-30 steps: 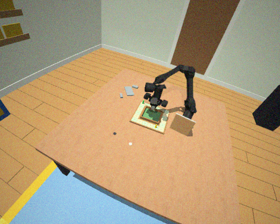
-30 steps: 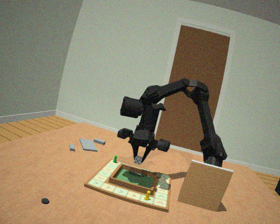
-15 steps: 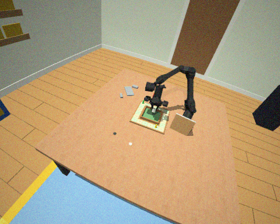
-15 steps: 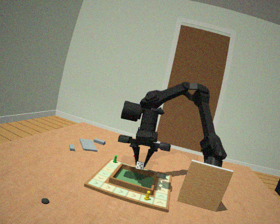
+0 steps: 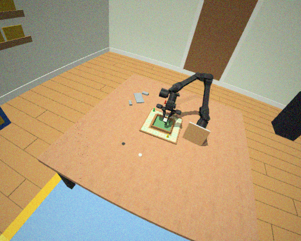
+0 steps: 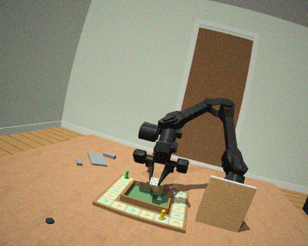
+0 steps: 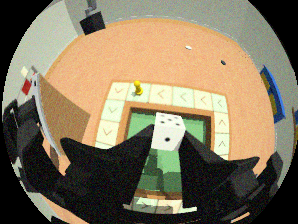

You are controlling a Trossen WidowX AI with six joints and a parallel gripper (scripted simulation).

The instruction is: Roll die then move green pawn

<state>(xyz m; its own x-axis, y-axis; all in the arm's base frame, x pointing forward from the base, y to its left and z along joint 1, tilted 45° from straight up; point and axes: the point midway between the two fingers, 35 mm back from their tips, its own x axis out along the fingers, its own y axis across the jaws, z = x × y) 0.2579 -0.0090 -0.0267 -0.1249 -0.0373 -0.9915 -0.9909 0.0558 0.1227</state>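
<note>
Right now the white die is right at my gripper tip. From my gripper tip the other things lie so: white disc (50 mm ahead, 300 mm to the left, 80 mm below); then yellow pawn (60 mm behind, 80 mm to the left, 60 mm below); then green pawn (140 mm ahead, 130 mm to the right, 60 mm below).
</note>
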